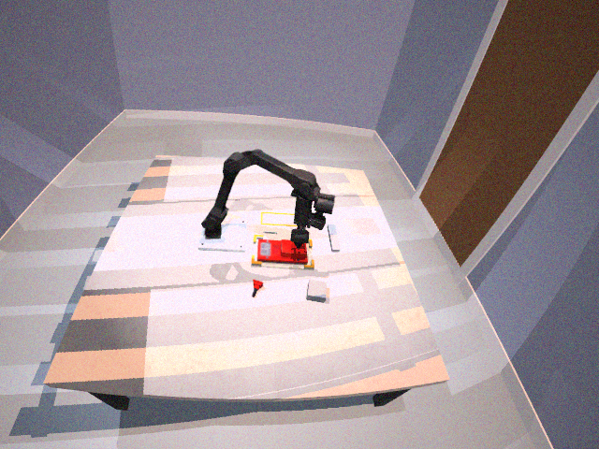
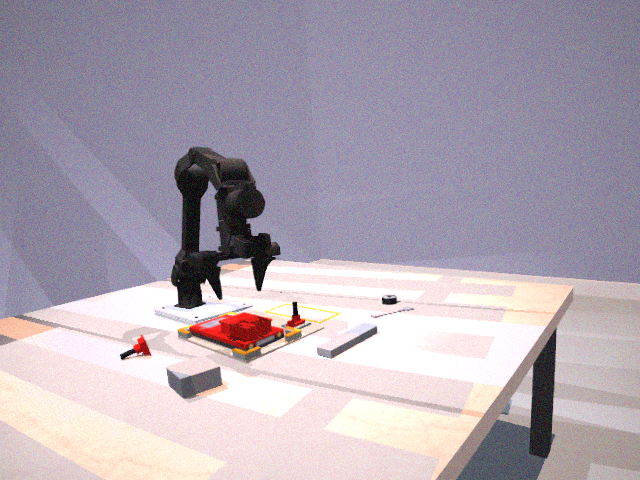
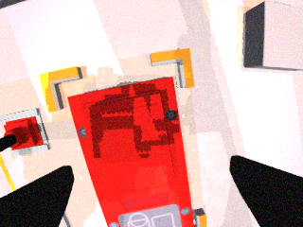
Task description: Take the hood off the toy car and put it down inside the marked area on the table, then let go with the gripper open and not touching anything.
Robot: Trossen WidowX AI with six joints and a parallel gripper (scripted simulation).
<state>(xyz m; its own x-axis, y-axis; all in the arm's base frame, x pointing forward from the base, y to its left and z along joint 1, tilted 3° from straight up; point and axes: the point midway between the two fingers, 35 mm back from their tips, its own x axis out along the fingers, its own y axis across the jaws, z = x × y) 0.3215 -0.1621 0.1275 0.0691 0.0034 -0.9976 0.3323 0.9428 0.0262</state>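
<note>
The red hood is 70 mm below my gripper tip, 20 mm to the left of it and 10 mm behind it. Also, from my gripper tip: black wheel: 380 mm to the left, 180 mm ahead, 100 mm below.
</note>
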